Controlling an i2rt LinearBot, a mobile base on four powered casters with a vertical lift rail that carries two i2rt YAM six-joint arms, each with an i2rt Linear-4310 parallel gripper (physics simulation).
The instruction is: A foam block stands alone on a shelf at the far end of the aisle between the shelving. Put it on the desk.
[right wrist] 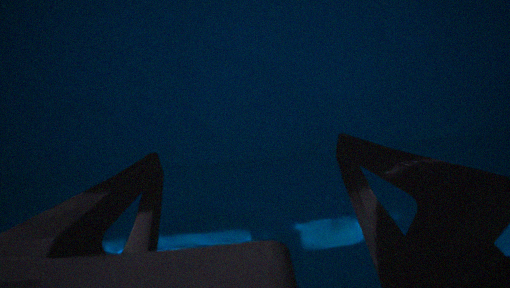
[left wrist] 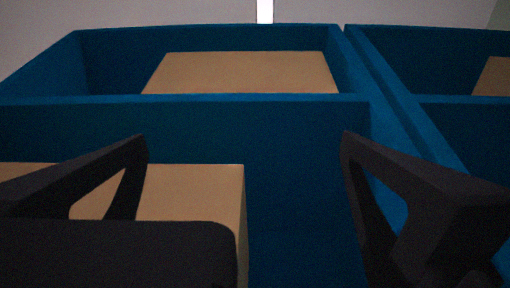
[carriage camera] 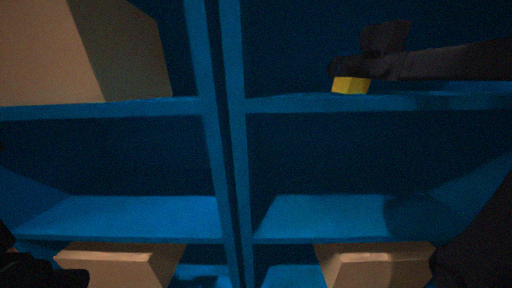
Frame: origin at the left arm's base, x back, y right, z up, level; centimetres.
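Where they show: left gripper, fingertip midpoint: (left wrist: 243, 143); right gripper, fingertip midpoint: (right wrist: 250, 153) (carriage camera: 338, 67).
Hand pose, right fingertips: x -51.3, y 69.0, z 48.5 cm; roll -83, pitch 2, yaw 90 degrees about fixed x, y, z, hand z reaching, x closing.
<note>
After its pixels a point has its place.
A yellow foam block (carriage camera: 351, 85) {y 63.6, x -33.9, z 41.6 cm} sits on the upper right shelf (carriage camera: 300, 104) {y 44.7, x -21.9, z 37.6 cm} of the blue shelving in the carriage view. My right gripper (right wrist: 250, 153) {y 69.0, x -51.3, z 48.5 cm} is open and empty in the right wrist view, facing the dark blue back of the bay. In the carriage view the right arm's dark hand reaches in from the right, directly above and behind the block; its fingertips are hard to make out there. The block does not show in the right wrist view. My left gripper (left wrist: 243, 143) {y -0.5, x -2.2, z 43.6 cm} is open and empty, in front of the left bay. The desk does not show.
A large brown box (carriage camera: 45, 55) {y -11.4, x -25.9, z 49.6 cm} stands on the upper left shelf. Blue uprights (carriage camera: 232, 150) {y 28.7, x -22.4, z 26.8 cm} divide the two bays. Brown boxes (carriage camera: 115, 267) {y -29.6, x -26.5, z -30.7 cm} (carriage camera: 382, 270) {y 87.9, x -22.3, z -32.3 cm} stand on the low shelves. In the left wrist view, another brown box (left wrist: 240, 72) {y -4.1, x -25.6, z 98.2 cm} stands on the top shelf.
</note>
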